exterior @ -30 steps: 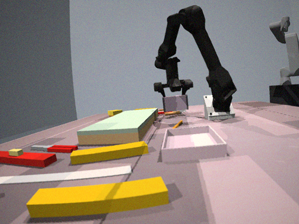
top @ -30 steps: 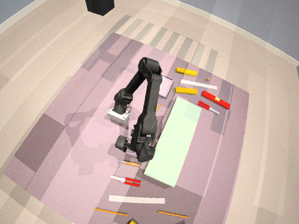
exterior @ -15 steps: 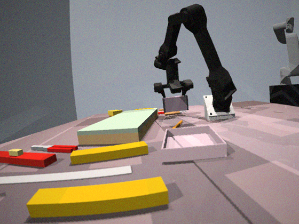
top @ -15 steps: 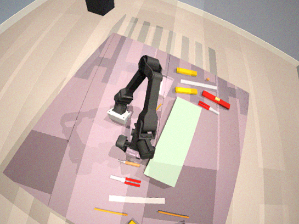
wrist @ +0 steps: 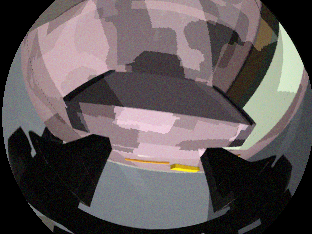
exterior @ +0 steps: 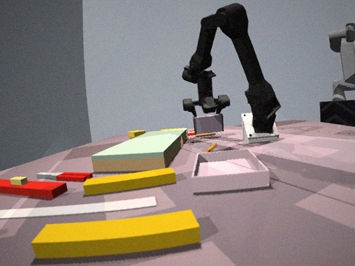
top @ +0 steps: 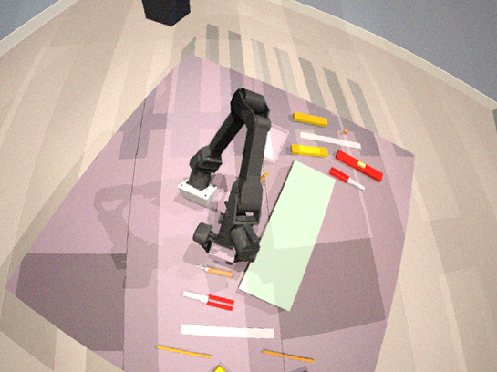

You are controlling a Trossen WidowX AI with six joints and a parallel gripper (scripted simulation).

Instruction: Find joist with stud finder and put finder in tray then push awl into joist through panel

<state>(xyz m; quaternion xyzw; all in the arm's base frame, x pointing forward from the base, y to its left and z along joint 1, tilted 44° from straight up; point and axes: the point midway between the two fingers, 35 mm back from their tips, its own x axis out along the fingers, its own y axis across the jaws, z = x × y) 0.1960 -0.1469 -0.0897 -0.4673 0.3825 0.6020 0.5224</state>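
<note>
Right now the stud finder is 1 cm to the left of my gripper tip, 1 cm below it and 1 cm ahead of it. From my gripper tip the other things lie so: red level 61 cm to the left, 36 cm ahead, 6 cm below; tray 51 cm to the left, 6 cm below, 5 cm behind; awl 6 cm below, 5 cm to the right, 1 cm behind.
</note>
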